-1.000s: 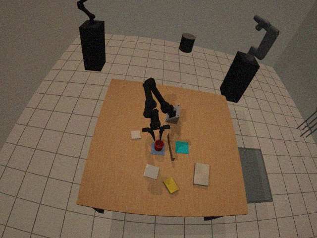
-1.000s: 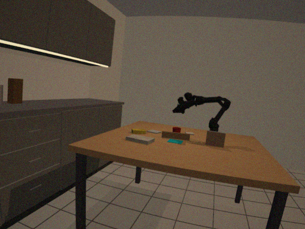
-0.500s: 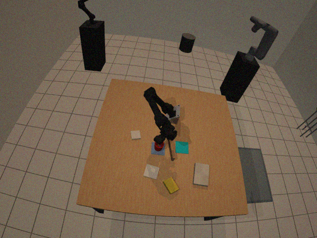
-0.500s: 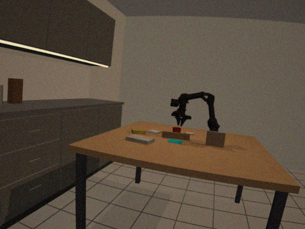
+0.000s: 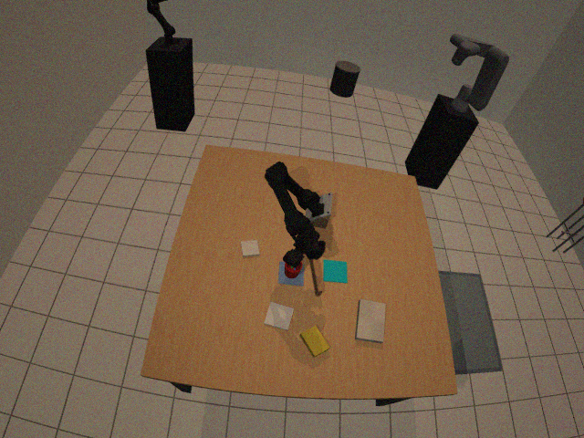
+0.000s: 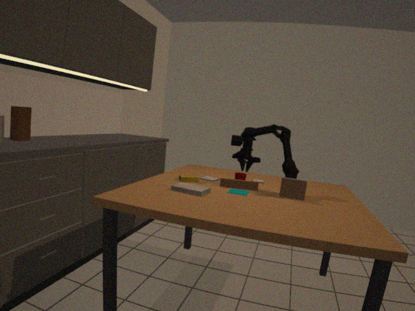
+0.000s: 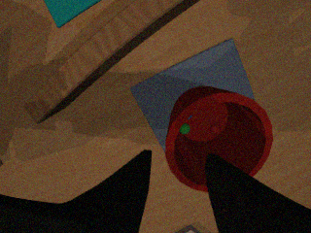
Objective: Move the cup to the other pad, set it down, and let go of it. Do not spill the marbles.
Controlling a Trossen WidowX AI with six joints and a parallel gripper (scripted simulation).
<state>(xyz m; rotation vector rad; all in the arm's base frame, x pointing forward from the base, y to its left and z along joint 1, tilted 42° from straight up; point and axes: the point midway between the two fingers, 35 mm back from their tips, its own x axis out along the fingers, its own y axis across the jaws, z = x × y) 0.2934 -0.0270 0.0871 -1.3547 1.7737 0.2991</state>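
The cup lies 50 mm below my gripper tip, 30 mm ahead of it and 20 mm to the right of it. Also, from my gripper tip: blue pad 100 mm below, 30 mm ahead, 10 mm to the right; wooden bar 80 mm to the left, 80 mm below, 10 mm ahead; green marble 80 mm below, 20 mm to the right, 10 mm ahead.
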